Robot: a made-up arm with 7 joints.
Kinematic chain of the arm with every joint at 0, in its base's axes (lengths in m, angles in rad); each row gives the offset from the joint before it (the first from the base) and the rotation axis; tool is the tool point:
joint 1: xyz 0 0 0.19 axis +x
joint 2: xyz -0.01 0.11 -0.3 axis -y
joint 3: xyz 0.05 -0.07 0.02 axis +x
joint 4: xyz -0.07 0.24 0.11 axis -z
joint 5: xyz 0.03 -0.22 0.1 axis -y
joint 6: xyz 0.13 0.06 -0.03 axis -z
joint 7: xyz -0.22 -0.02 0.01 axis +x
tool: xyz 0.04 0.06 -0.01
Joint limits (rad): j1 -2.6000..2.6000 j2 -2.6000..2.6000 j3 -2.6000..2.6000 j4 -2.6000..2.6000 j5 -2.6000..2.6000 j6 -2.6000..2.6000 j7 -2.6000..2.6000
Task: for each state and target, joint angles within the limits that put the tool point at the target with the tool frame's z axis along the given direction. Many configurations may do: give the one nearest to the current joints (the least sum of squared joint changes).
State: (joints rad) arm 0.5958 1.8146 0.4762 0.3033 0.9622 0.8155 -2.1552
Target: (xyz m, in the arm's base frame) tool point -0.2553 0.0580 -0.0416 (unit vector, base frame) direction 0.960 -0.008 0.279
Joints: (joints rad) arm 0.0404 0.9139 0.8266 0.9462 0.7565 0.6749 -2.6000
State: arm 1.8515 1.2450 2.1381 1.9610 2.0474 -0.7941 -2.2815
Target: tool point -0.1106 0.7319 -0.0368 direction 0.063 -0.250 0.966
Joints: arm 1.8731 1.2112 2.5548 2.1642 1.7988 -0.9409 -2.2230
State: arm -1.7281 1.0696 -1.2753 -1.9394 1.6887 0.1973 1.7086
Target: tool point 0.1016 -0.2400 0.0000 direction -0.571 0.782 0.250
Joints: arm -1.7933 1.8530 -1.3855 -1.1431 1.6436 0.3486 1.5095
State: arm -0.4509 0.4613 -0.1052 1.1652 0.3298 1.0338 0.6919
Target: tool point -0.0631 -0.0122 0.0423 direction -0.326 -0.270 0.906
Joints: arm -0.3742 0.4366 0.4167 1.4691 -0.3485 1.5613 0.1423
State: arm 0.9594 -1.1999 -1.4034 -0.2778 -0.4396 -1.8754 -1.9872
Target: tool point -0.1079 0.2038 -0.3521 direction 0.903 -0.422 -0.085
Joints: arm 0.1844 -1.5188 -0.7939 -0.4936 -0.7253 -2.6000 -1.5935
